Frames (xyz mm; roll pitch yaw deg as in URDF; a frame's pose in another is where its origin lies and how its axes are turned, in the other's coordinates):
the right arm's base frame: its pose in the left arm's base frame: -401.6 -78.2 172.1 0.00 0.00 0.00
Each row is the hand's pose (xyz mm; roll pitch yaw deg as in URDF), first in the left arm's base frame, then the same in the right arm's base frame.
Working: the left arm's base frame: its pose in the right arm's base frame: 401.6 78.2 -172.1 0.00 0.00 0.00

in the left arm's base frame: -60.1 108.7 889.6 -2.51 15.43 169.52
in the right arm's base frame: 341.5 186.9 717.5 -2.51 15.43 169.52
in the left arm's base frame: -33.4 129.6 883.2 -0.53 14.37 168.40
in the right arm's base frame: 368.2 207.8 711.1 -0.53 14.37 168.40
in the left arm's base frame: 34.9 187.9 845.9 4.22 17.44 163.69
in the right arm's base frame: 436.5 266.1 673.8 4.22 17.44 163.69
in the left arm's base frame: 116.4 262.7 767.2 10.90 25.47 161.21
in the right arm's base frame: 518.0 340.9 595.1 10.90 25.47 161.21
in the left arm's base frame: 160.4 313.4 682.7 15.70 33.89 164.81
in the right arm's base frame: 562.0 391.6 510.6 15.70 33.89 164.81
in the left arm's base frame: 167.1 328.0 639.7 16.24 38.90 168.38
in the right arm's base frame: 568.7 406.2 467.6 16.24 38.90 168.38
